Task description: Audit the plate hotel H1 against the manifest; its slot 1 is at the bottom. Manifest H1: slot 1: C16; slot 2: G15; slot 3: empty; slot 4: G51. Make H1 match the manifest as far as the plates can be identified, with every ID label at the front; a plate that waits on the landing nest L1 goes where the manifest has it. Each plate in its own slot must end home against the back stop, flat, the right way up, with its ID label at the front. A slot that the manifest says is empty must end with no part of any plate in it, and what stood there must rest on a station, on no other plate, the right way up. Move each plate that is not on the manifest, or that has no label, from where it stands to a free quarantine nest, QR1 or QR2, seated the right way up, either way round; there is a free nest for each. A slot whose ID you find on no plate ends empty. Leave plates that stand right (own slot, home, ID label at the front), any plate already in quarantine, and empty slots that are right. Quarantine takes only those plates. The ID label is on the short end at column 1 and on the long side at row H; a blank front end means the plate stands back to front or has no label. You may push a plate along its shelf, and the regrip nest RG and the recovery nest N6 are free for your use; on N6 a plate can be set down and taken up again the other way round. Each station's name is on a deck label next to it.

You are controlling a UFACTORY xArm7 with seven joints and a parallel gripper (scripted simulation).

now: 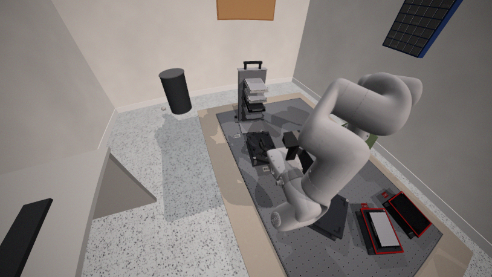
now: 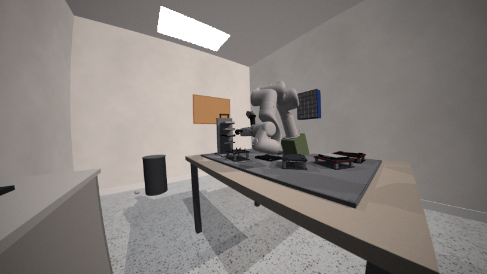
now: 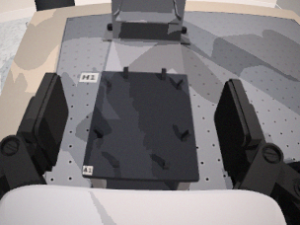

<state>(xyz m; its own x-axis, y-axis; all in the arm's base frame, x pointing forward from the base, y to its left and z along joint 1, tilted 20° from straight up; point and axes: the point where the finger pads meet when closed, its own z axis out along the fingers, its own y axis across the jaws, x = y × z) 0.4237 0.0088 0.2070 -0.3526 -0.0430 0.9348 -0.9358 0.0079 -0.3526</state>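
Now: hand 290 mm to the left of the dark plate, 20 mm above it and 10 mm past it. Round my hand: red-framed nest (540 mm behind, 390 mm to the left, 160 mm below); RG label (190 mm below); H1 deck label (240 mm to the right, 190 mm below, 90 mm ahead).
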